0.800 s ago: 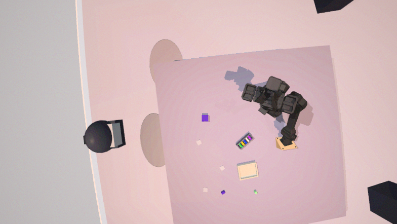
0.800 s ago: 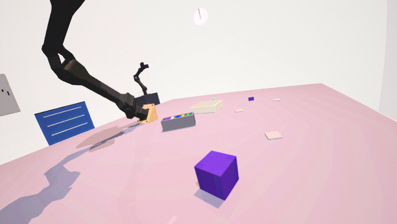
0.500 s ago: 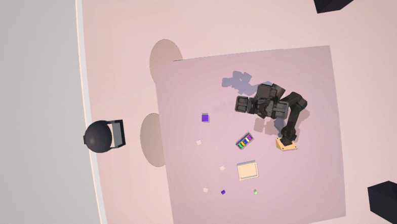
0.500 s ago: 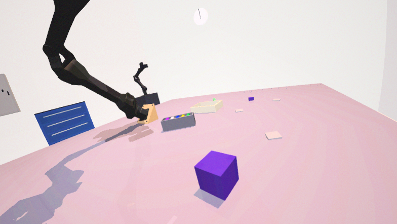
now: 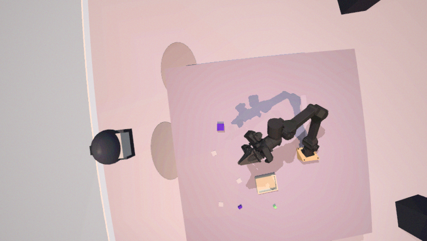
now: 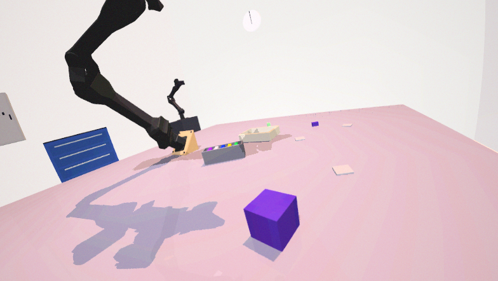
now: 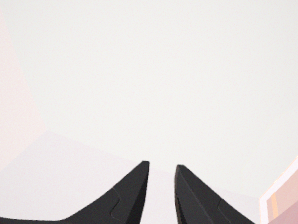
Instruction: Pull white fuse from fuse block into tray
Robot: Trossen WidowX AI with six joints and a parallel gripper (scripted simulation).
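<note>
The white fuse is 220 mm behind my gripper tip, 70 mm to the left of it and 440 mm below it. Also, from my gripper tip: yellow fuse (190 mm behind, 90 mm to the left, 440 mm below); green fuse (170 mm behind, 100 mm to the left, 440 mm below); blue fuse (200 mm behind, 80 mm to the left, 440 mm below).
</note>
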